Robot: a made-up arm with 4 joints. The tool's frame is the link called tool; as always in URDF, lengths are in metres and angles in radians.
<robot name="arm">
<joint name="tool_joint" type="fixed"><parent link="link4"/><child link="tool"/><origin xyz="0.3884 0.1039 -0.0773" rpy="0 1.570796 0"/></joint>
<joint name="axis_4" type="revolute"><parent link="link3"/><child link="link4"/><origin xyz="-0.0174 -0.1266 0.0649" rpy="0 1.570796 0"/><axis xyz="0 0 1"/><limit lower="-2.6" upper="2.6"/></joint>
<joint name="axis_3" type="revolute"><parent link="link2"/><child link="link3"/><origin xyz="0.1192 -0.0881 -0.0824" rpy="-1.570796 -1.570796 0"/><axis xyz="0 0 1"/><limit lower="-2.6" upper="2.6"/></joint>
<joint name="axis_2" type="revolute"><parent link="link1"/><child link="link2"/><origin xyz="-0.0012 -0.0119 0.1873" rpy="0 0 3.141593"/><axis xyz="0 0 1"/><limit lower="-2.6" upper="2.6"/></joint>
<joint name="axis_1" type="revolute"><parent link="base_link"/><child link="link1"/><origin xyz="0 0 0.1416" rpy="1.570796 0 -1.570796"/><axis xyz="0 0 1"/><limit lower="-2.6" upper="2.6"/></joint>
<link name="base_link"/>
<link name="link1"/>
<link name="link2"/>
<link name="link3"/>
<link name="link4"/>
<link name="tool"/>
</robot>
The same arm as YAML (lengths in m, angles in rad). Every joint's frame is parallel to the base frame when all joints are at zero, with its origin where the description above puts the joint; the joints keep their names.
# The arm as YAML. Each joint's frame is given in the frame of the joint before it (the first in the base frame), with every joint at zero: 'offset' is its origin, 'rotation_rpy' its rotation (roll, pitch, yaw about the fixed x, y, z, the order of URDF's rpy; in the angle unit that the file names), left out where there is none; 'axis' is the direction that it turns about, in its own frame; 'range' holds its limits. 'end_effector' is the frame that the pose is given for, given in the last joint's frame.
length_unit: m
angle_unit: rad
chain:
  - id: axis_1
    offset: [0.0, 0.0, 0.1416]
    axis: "-x"
    range: [-2.6, 2.6]
  - id: axis_2
    offset: [-0.1873, 0.0012, -0.0119]
    axis: "-x"
    range: [-2.6, 2.6]
  - id: axis_3
    offset: [0.0824, 0.1192, 0.0881]
    axis: "-z"
    range: [-2.6, 2.6]
  - id: axis_4
    offset: [0.0174, -0.1266, -0.0649]
    axis: "-x"
    range: [-2.6, 2.6]
end_effector:
  offset: [0.0773, 0.1039, 0.3884]
  rotation_rpy: [0.0, 0.0, 0.0]

